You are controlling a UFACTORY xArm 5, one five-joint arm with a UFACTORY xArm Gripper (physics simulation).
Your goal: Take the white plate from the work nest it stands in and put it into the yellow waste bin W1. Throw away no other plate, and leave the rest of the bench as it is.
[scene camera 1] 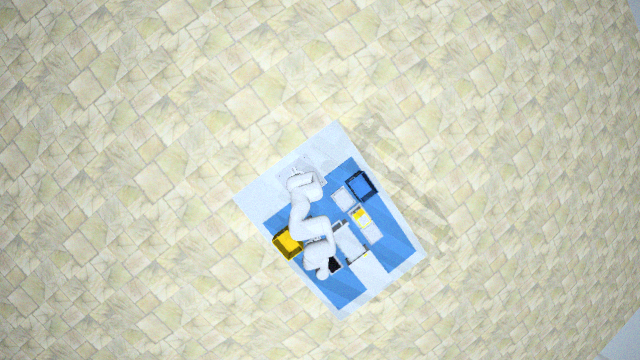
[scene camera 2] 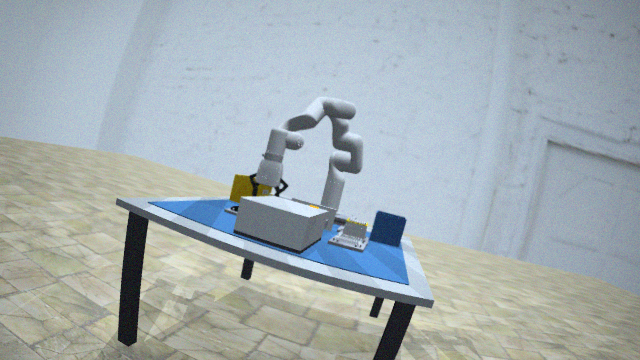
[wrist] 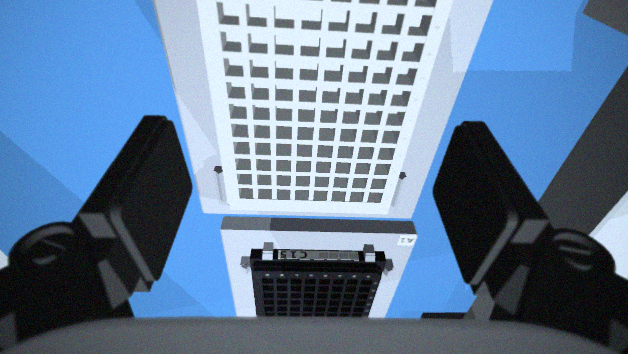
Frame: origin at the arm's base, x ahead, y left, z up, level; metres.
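Where they show: gripper, fingertip midpoint: (wrist: 314,155).
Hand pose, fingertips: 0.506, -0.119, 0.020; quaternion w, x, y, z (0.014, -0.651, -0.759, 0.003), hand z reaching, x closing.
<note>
Things, the pixels of their centre, and the offset from my fingertips, as dx, dy, dz. "spot": a spot on its surface instead.
- white plate at the middle of its body: (wrist: 318,96) -0.002, +0.002, -0.037
- light grey nest at a spot on its surface: (wrist: 431,122) spot: +0.007, +0.057, -0.044
- yellow bin at the middle of its body: (scene camera 2: 251,191) (scene camera 1: 288,242) -0.158, -0.152, +0.004
- black plate at the middle of its body: (wrist: 313,309) (scene camera 1: 331,264) +0.172, +0.030, -0.037
- nest A1 at a spot on its surface: (wrist: 240,242) spot: +0.109, -0.026, -0.044
- blue bin at the middle of its body: (scene camera 2: 387,228) (scene camera 1: 361,186) -0.260, +0.478, +0.004
- yellow-and-white item at the middle of its body: (scene camera 2: 355,228) (scene camera 1: 361,217) -0.056, +0.382, -0.012
The white plate (wrist: 307,123) is a grid of square wells lying flat in a light grey nest (wrist: 431,122) in the wrist view; its far end is cut off by the top edge. My gripper (wrist: 314,155) (scene camera 2: 266,191) is open and empty, with one finger on either side of the plate's near part, apart from it. The arm hides the fingers in scene camera 1. The yellow bin (scene camera 1: 287,243) (scene camera 2: 241,189) stands at the bench's edge, beside the arm; its W1 label cannot be read.
A black plate (wrist: 317,295) marked C15 sits in nest A1 (wrist: 240,242), just below the white plate's nest in the wrist view. A large white box (scene camera 1: 370,270) (scene camera 2: 280,222), a blue bin (scene camera 1: 361,186) (scene camera 2: 388,229) and a yellow-and-white item (scene camera 1: 361,218) stand on the bench.
</note>
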